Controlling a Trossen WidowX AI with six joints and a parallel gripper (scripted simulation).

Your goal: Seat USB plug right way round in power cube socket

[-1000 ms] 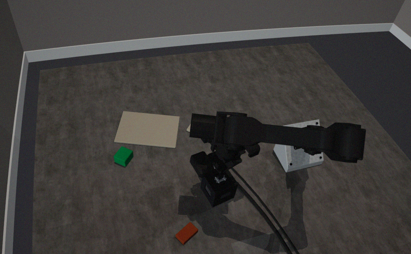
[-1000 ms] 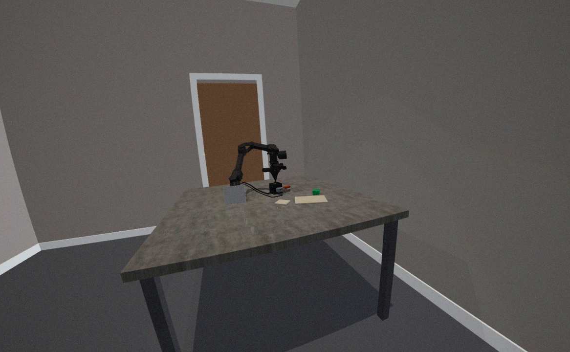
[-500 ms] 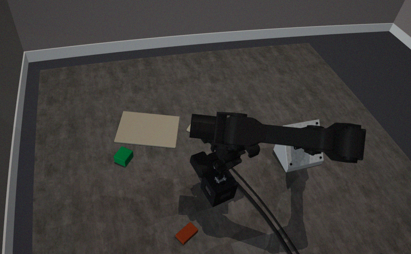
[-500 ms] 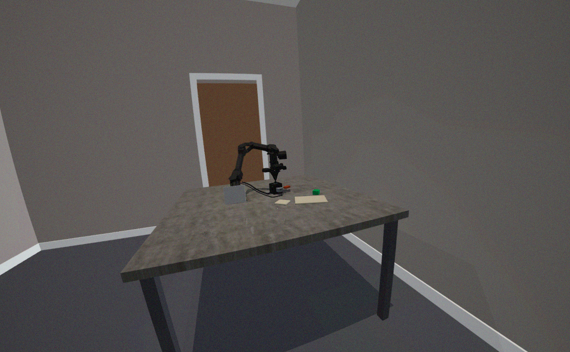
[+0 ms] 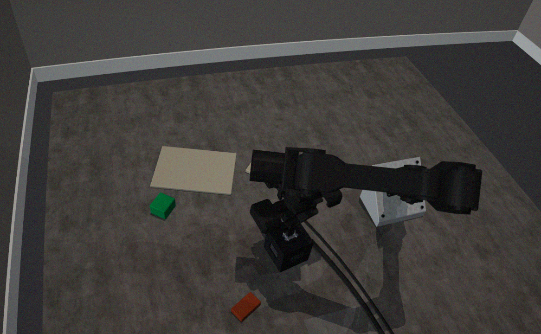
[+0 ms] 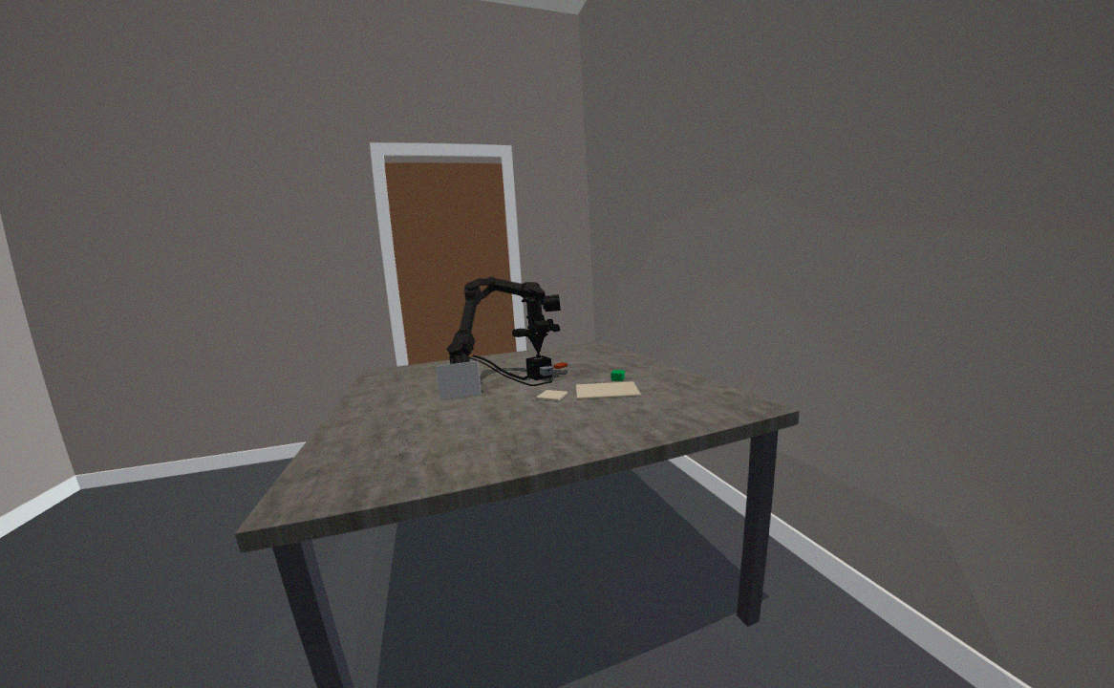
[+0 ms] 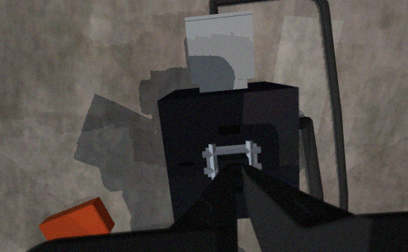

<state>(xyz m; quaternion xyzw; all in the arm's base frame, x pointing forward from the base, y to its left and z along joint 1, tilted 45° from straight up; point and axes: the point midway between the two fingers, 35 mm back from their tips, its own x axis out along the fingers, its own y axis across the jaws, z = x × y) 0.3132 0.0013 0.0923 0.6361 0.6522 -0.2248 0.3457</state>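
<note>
My gripper tip is 20 mm above the USB plug. The rest, counted from my gripper tip: beige tile: 260 mm to the right, 100 mm below, 40 mm behind; USB socket: 30 mm below; orange block: 130 mm ahead, 110 mm to the left, 100 mm below.
</note>
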